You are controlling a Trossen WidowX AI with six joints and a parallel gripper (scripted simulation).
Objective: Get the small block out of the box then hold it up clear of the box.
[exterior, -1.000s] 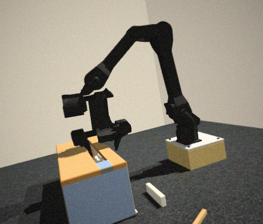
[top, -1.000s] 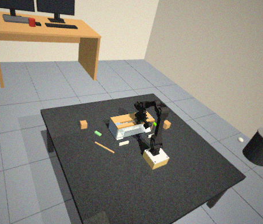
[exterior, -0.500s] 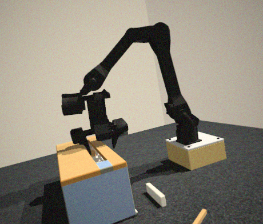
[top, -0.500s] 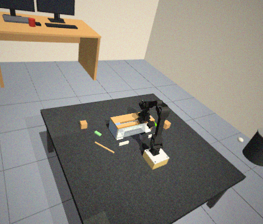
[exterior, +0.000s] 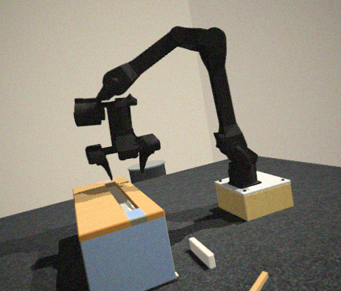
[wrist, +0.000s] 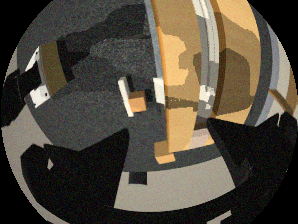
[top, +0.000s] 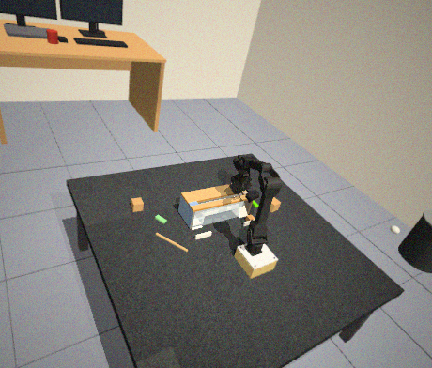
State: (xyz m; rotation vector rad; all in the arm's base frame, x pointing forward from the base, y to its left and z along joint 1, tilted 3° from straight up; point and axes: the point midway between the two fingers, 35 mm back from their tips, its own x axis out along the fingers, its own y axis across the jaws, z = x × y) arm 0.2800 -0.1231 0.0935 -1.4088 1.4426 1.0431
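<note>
My gripper tip is 12 cm above the tan block, 5 cm past it and 4 cm to the left of it. Round my gripper tip: box 12 cm to the left, 8 cm below, 4 cm ahead; then wooden stick 44 cm to the left, 14 cm below, 4 cm behind.
</note>
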